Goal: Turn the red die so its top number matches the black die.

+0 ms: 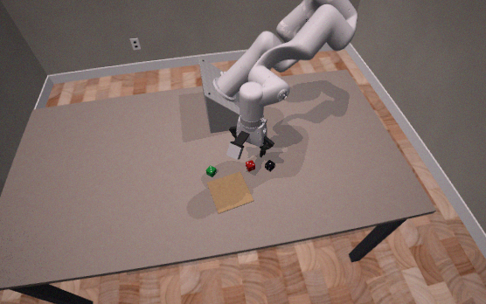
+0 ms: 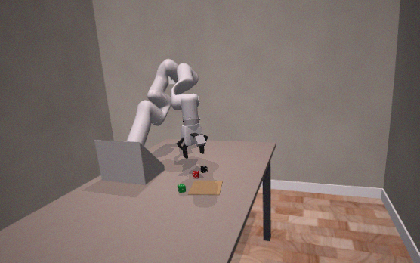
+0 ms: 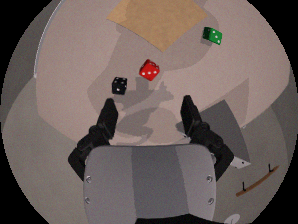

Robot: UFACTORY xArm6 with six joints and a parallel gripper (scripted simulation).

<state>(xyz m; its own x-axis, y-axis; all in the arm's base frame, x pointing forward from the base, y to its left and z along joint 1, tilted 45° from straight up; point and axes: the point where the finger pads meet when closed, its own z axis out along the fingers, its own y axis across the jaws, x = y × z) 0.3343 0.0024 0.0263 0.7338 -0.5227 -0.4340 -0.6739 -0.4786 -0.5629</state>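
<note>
Now: hand 110 mm above the red die. The rest, counted from my hand: black die: 110 mm below, 70 mm to the left, 20 mm ahead; green die: 160 mm to the right, 110 mm below, 20 mm behind; tan mat: 120 mm below, 110 mm to the right, 80 mm ahead.
</note>
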